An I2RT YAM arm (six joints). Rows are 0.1 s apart.
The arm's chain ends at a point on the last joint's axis. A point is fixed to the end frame.
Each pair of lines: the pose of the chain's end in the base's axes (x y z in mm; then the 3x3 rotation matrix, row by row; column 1 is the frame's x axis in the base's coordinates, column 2 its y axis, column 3 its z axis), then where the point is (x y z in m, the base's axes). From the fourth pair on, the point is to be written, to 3 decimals.
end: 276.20 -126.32 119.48; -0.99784 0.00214 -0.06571; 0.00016 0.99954 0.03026; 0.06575 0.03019 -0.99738
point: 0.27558 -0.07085 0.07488
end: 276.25 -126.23 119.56; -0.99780 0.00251 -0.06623; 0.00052 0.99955 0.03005; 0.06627 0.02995 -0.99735
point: 0.27562 -0.07077 0.07495
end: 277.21 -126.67 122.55; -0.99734 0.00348 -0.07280; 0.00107 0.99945 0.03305; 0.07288 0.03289 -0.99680
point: 0.27633 -0.07108 0.07811
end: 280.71 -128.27 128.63; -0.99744 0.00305 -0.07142; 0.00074 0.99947 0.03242; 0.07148 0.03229 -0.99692
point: 0.280 -0.073 0.084
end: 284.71 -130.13 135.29; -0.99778 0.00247 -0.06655; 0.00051 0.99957 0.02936; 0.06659 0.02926 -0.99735
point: 0.284 -0.075 0.091
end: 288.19 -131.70 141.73; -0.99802 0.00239 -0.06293; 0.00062 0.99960 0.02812; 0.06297 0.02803 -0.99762
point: 0.288 -0.076 0.097
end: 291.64 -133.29 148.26; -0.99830 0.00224 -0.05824; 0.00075 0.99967 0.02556; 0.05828 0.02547 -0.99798
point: 0.291 -0.078 0.103
